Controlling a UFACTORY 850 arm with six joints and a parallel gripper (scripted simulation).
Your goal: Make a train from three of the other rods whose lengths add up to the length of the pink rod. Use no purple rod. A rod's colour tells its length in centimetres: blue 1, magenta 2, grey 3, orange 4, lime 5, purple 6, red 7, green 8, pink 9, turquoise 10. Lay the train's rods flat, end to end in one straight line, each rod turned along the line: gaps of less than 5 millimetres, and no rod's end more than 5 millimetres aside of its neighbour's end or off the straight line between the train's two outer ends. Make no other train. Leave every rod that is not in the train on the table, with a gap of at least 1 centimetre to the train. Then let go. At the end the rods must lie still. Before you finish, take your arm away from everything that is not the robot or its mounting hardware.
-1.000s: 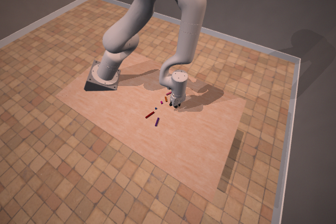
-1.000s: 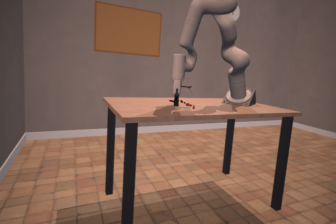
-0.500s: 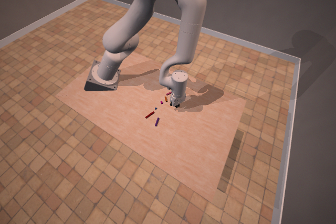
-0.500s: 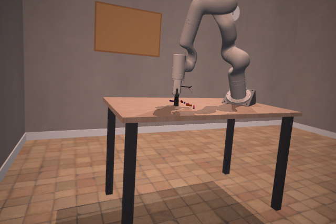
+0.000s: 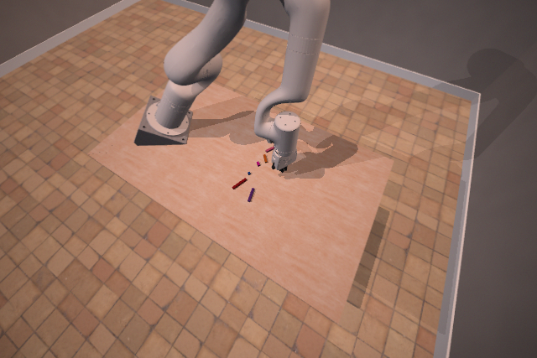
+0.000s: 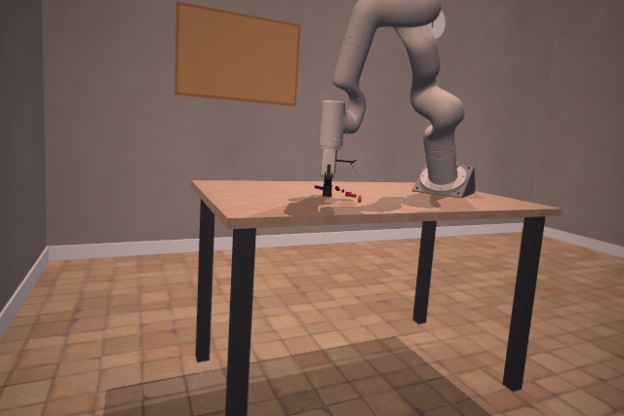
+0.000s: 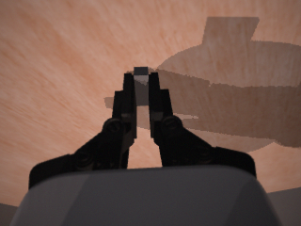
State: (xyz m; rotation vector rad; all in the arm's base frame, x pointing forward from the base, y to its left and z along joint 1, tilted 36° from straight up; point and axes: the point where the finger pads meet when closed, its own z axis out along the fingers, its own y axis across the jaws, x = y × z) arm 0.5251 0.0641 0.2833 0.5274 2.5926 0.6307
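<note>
Now: the magenta rod 10 cm behind my hand, 5 cm to the right of it and 2 cm below it. Also, from my hand: pink rod 10 cm behind, 6 cm to the left, 2 cm below; grey rod 2 cm below; orange rod 9 cm behind, 1 cm to the right, 2 cm below.
</note>
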